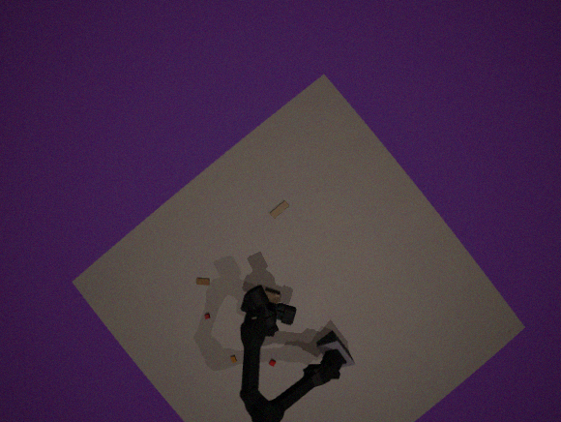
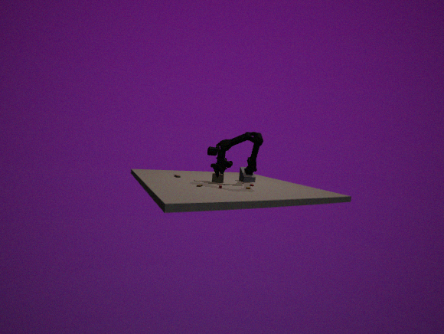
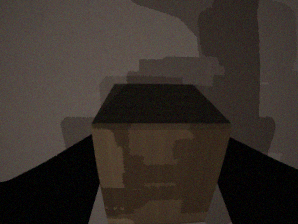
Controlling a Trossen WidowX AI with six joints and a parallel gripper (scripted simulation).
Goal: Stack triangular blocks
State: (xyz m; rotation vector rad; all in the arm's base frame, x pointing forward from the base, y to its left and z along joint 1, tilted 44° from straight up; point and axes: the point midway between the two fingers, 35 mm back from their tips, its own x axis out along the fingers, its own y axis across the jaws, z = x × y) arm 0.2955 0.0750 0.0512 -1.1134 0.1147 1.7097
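Right now the tan triangular block is 1 cm above my gripper tip. The rest, counted from my gripper tip: orange cube (11 cm behind, 25 cm to the left, 3 cm below); red cube (9 cm ahead, 23 cm to the left, 3 cm below).
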